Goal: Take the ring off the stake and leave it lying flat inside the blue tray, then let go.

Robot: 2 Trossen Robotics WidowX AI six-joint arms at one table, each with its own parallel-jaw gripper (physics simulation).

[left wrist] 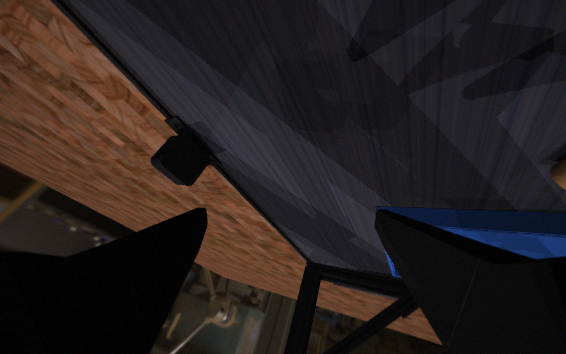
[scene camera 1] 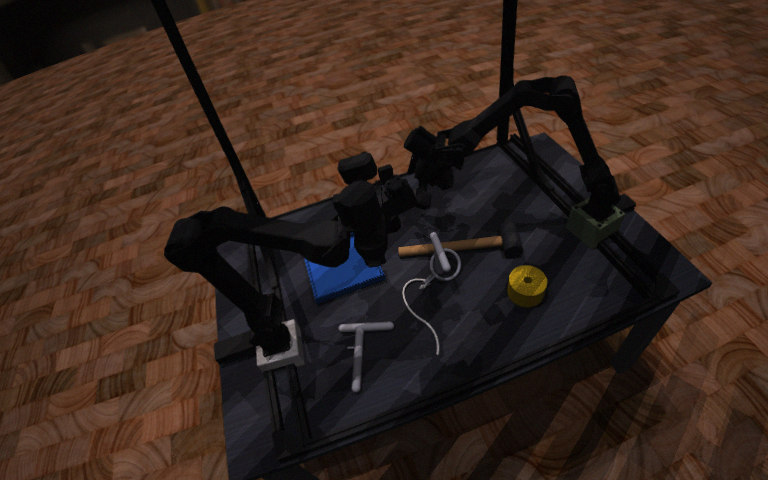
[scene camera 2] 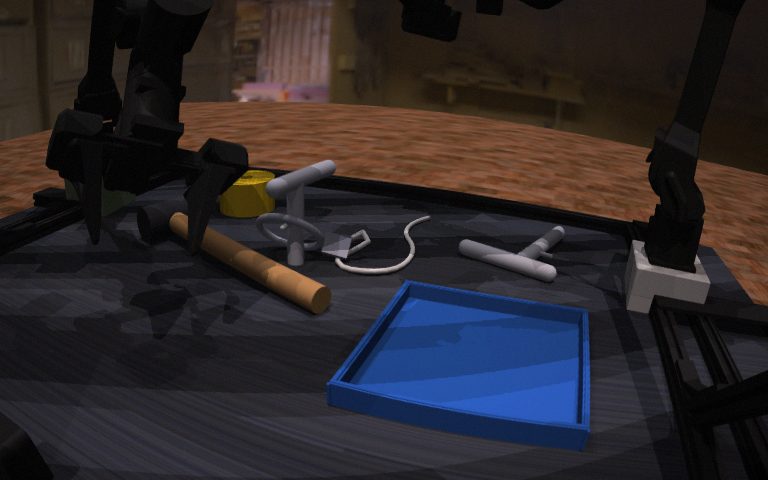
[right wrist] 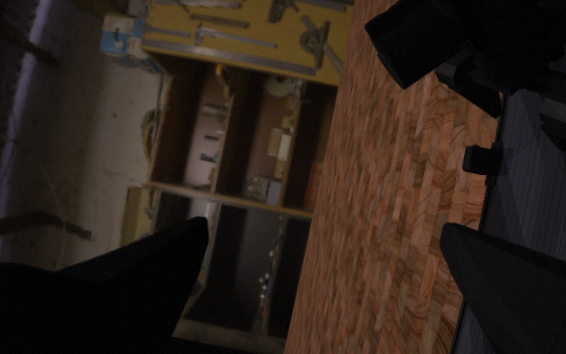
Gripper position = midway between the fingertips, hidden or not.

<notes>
My left gripper (scene camera 2: 146, 249) is open, holding nothing. Also in view: a wooden-handled hammer (scene camera 2: 298, 288). My right gripper (scene camera 1: 371, 170) is open, with nothing in its grasp. The table carries a T-shaped piece (scene camera 2: 524, 262) and a yellow spool (scene camera 2: 247, 197).
The yellow spool shows as well in scene camera 1 (scene camera 1: 527, 284). The T-shaped piece shows as well in scene camera 1 (scene camera 1: 359, 328). The wooden-handled hammer is seen too in scene camera 1 (scene camera 1: 509, 238). The left wrist view misses the yellow spool: it is out of frame. The right wrist view misses the yellow spool: it is out of frame.
</notes>
